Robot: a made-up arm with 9 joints.
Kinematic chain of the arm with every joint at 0, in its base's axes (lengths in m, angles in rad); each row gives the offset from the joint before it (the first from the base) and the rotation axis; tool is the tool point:
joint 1: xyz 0 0 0.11 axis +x
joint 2: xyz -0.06 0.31 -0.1 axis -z
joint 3: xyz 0.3 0 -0.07 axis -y
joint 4: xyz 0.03 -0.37 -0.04 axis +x
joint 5: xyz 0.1 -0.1 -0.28 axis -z
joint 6: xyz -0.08 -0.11 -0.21 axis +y
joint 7: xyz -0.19 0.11 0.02 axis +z
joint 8: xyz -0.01 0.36 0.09 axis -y
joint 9: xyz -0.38 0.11 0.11 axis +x
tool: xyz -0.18 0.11 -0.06
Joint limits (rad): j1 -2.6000..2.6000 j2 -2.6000..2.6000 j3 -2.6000..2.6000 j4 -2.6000..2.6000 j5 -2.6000..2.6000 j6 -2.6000..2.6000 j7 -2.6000..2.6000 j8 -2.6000..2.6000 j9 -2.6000..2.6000
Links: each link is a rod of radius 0.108 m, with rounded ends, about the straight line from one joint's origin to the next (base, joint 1, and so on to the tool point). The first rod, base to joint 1, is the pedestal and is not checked.
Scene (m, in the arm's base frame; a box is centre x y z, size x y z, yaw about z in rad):
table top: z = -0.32
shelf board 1: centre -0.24 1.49 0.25 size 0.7 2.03 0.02 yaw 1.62
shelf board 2: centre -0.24 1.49 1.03 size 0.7 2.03 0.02 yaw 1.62
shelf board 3: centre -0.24 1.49 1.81 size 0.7 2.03 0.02 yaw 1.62
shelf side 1: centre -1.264 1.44 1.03 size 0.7 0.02 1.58 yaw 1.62
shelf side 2: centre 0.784 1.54 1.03 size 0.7 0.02 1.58 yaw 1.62
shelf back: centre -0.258 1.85 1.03 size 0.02 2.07 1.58 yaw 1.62
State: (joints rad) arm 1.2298 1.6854 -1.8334 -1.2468 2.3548 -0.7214 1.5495 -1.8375 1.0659
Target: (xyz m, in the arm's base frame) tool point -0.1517 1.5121 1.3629
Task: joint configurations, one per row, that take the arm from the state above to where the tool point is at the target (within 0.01 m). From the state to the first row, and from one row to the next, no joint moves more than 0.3 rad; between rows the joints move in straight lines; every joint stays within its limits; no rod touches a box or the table.
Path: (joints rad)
1: 1.3213 1.7146 -1.9612 -1.1713 2.3448 -0.4482 1.5092 -1.9646 1.2347
2: 1.4128 1.7439 -2.0889 -1.0959 2.3349 -0.1751 1.4690 -2.0917 1.4034
3: 1.5044 1.7731 -2.2167 -1.0204 2.3249 0.0981 1.4287 -2.2188 1.5722
4: 1.5959 1.8023 -2.3445 -0.9450 2.3149 0.3713 1.3884 -2.3458 1.7409
5: 1.6874 1.8316 -2.4722 -0.8695 2.3050 0.6445 1.3482 -2.4729 1.9097
6: 1.7789 1.8608 -2.6000 -0.7941 2.2950 0.9176 1.3079 -2.6000 2.0784
7: 1.6934 1.9784 -2.5373 -0.8551 2.2810 0.6263 1.4473 -2.4674 1.9010
8: 1.6078 2.0960 -2.4745 -0.9161 2.2671 0.3349 1.5868 -2.3347 1.7236
9: 1.5223 2.2136 -2.4118 -0.9771 2.2531 0.0436 1.7262 -2.2021 1.5462
10: 1.4367 2.3311 -2.3491 -1.0382 2.2391 -0.2477 1.8657 -2.0695 1.3688
11: 1.3512 2.4487 -2.2864 -1.0992 2.2251 -0.5391 2.0051 -1.9369 1.1914
12: 1.2656 2.5663 -2.2236 -1.1602 2.2111 -0.8304 2.1446 -1.8042 1.0140
13: 1.2056 2.5831 -2.0593 -1.1574 2.3469 -1.0523 1.9465 -1.8790 1.0062
14: 1.1455 2.6000 -1.8949 -1.1546 2.4828 -1.2742 1.7483 -1.9537 0.9984

